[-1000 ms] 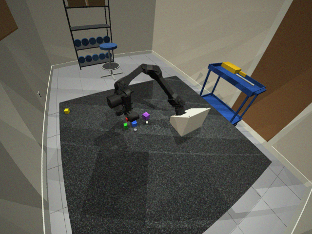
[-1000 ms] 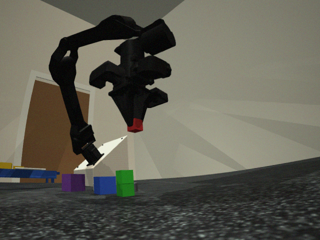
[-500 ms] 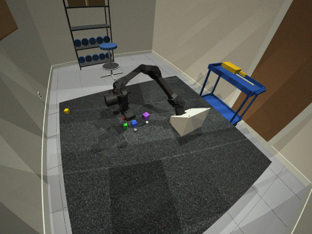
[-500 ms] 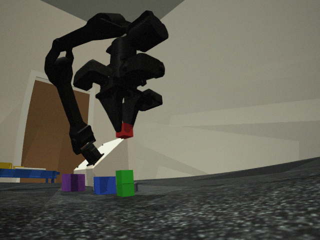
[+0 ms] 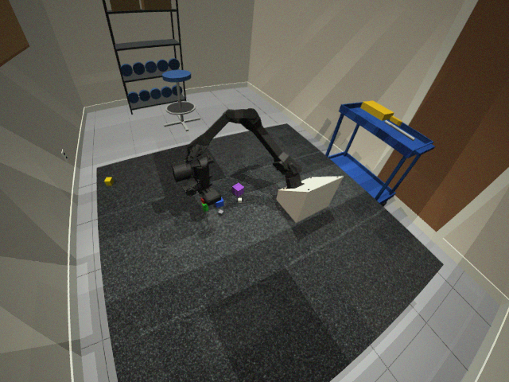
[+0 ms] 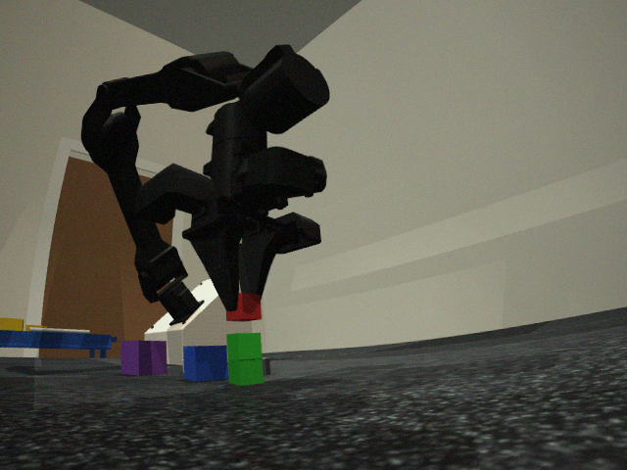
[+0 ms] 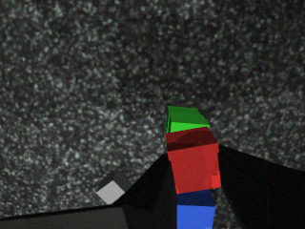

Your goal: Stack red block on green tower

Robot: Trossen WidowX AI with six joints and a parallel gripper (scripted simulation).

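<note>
Now: the blue block 7 cm behind my gripper tip, 5 cm below it and 1 cm to the left of it. Round my gripper tip: purple block: 18 cm behind, 4 cm below, 1 cm to the right; yellow block: 42 cm to the right, 33 cm ahead, 5 cm below; red block: right at my gripper tip.
</note>
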